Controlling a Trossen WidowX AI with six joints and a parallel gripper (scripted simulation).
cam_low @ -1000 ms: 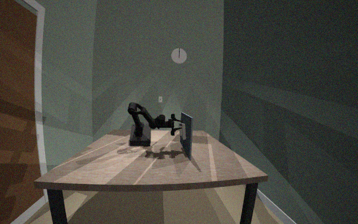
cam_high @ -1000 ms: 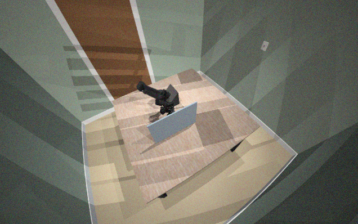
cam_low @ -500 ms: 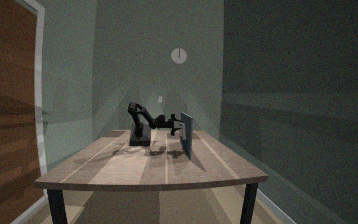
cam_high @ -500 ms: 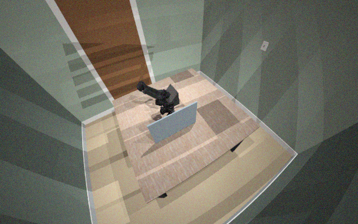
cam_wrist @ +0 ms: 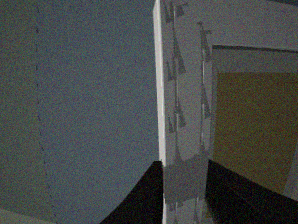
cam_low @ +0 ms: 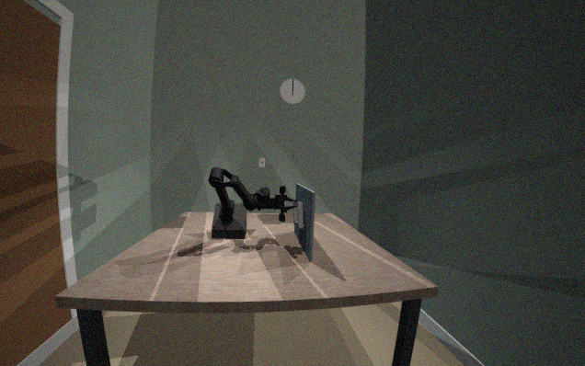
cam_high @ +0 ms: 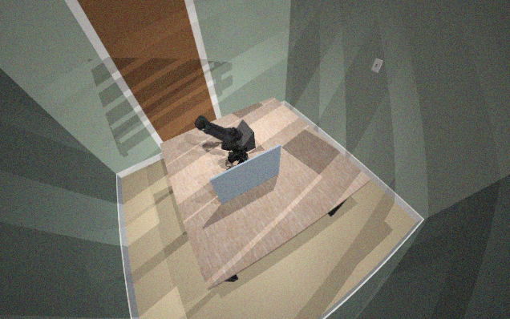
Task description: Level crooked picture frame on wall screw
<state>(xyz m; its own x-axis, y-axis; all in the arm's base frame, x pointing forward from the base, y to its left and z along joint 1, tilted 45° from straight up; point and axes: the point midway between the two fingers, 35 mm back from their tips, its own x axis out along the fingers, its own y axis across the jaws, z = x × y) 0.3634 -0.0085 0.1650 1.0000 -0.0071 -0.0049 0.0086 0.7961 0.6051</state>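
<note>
The picture frame lies 1 cm ahead of my gripper tip, 1 cm to the right of it and 5 cm below it. From my gripper tip the other things lie so: blue-grey wall panel: 2 cm ahead, 1 cm to the right, 6 cm below.
</note>
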